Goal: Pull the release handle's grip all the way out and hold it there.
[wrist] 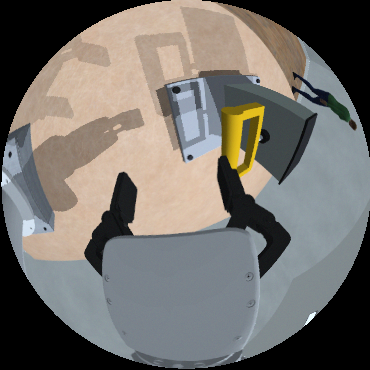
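Note:
The release handle's yellow grip (230,132) is right of centre, upright in the view, with its open frame facing the dark grey-green housing (285,120). It stands close to the housing's face. A small part of a black collar (265,136) shows beside the frame; no rod shows between them. My gripper (171,172) is open and empty, fingers wide apart. The grip is outside the span between the fingers, beyond the right finger. That fingertip overlaps the lower end of the grip in the view; whether they touch I cannot tell.
The housing stands on a light grey bolted plate (190,125) on the tan table (165,210). A grey metal bracket or base part (35,180) is at the far left. A small figure in green (340,108) is beyond the table at the right. Shadows fall across the upper left.

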